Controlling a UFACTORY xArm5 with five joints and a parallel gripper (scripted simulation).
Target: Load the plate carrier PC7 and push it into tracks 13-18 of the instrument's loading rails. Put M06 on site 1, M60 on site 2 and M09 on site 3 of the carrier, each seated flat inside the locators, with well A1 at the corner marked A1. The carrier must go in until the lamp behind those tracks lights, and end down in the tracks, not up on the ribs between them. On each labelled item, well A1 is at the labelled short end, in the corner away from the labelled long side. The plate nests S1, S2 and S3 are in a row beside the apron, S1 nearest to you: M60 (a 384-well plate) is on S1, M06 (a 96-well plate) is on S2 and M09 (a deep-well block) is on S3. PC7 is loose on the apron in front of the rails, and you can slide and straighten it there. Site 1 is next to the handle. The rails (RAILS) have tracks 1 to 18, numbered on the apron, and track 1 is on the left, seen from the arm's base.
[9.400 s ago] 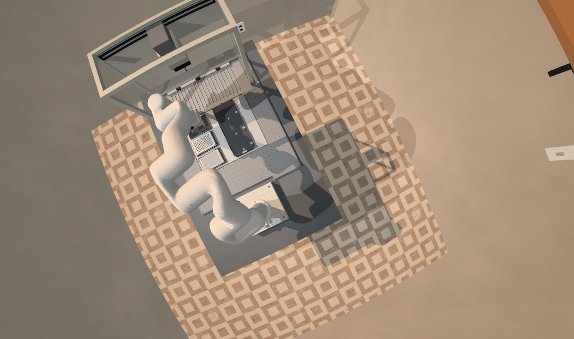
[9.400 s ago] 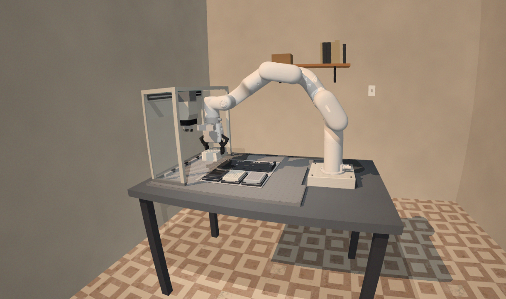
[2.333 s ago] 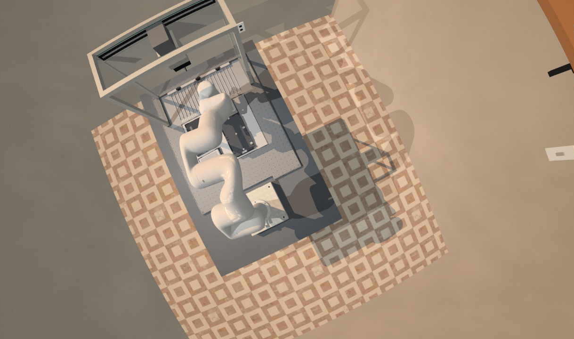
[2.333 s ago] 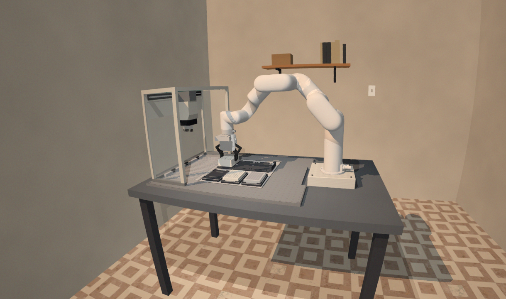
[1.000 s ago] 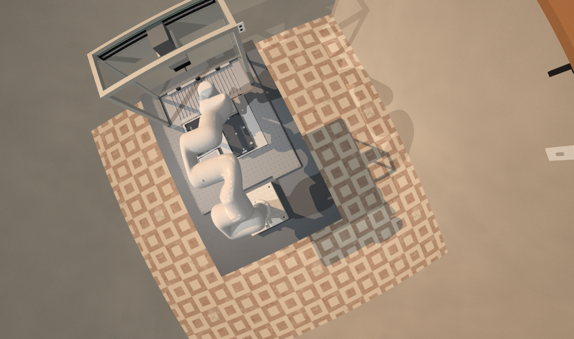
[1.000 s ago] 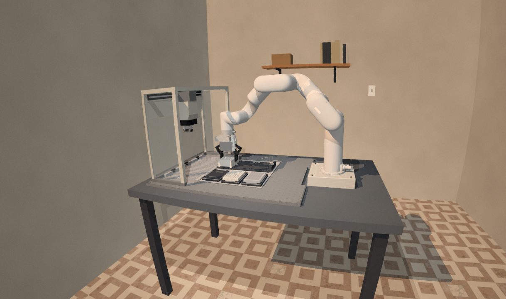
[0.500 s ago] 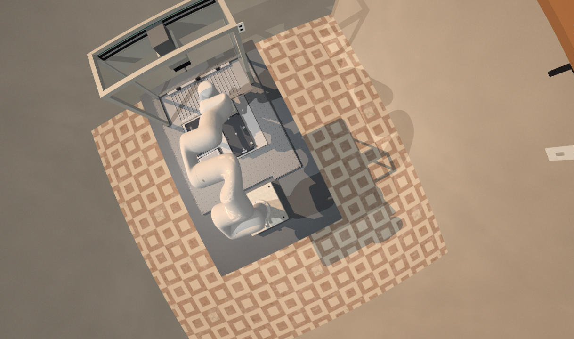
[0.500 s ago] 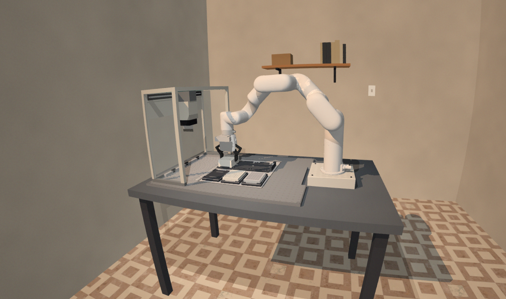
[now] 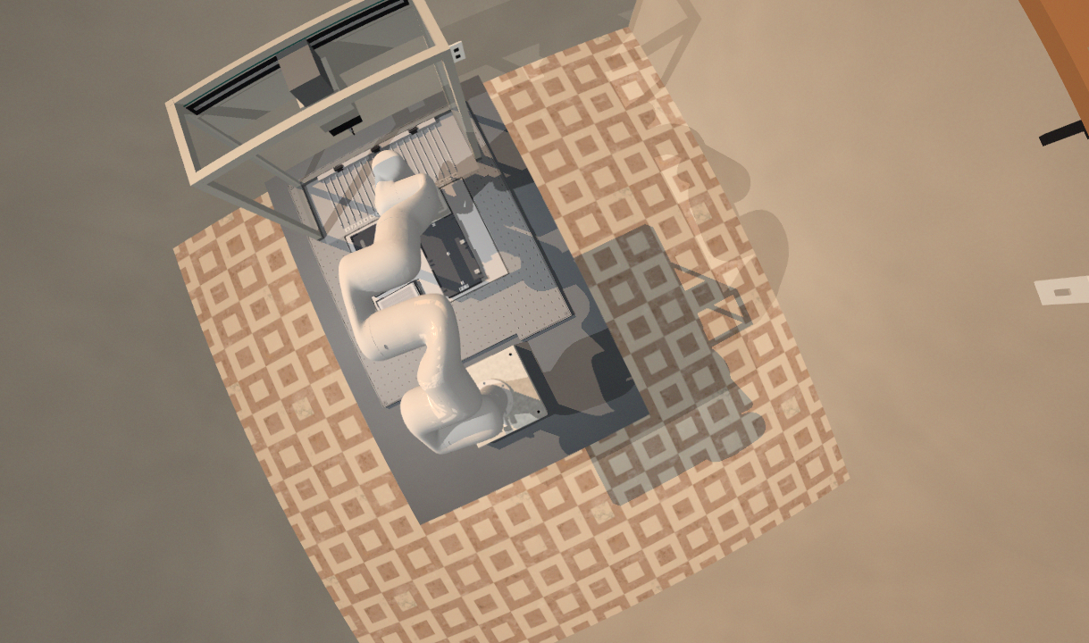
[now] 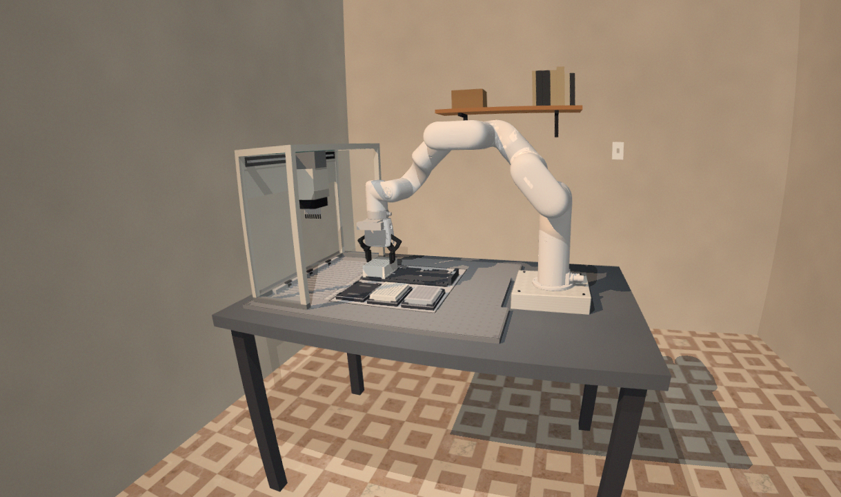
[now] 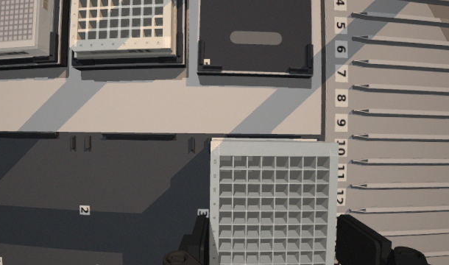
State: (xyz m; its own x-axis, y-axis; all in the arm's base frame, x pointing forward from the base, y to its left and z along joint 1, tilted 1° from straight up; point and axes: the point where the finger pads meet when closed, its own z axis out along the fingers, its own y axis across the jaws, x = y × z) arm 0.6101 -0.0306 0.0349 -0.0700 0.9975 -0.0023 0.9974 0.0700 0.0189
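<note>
The deep-well block M09 is 3 cm below my hand. Also, from my hand: plate carrier PC7: 11 cm behind, 1 cm to the right, 4 cm below; white plate: 13 cm behind, 19 cm to the left, 4 cm below; plate nest S3: 2 cm behind, 19 cm to the left, 6 cm below.
</note>
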